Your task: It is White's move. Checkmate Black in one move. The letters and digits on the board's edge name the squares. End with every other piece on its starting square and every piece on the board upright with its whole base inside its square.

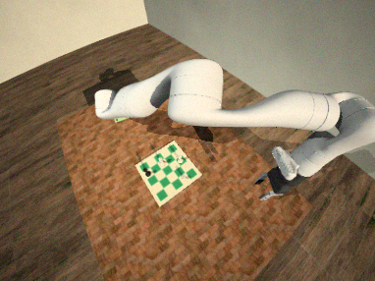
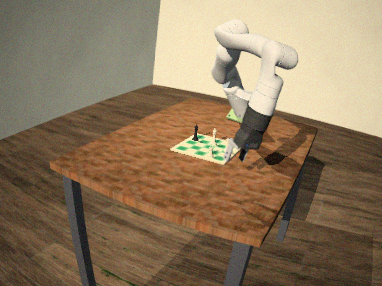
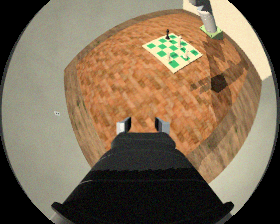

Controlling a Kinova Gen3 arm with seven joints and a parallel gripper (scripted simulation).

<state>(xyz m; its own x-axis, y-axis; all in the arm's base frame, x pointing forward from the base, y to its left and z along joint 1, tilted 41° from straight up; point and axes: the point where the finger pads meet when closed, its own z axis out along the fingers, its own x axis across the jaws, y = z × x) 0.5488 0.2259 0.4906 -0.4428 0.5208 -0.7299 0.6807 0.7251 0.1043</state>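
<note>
Now: the chessboard 330 mm behind my hand, 150 mm to the right of it and 130 mm below it. The rest, counted from my hand: black piece (390 mm behind, 220 mm to the right, 90 mm below).
</note>
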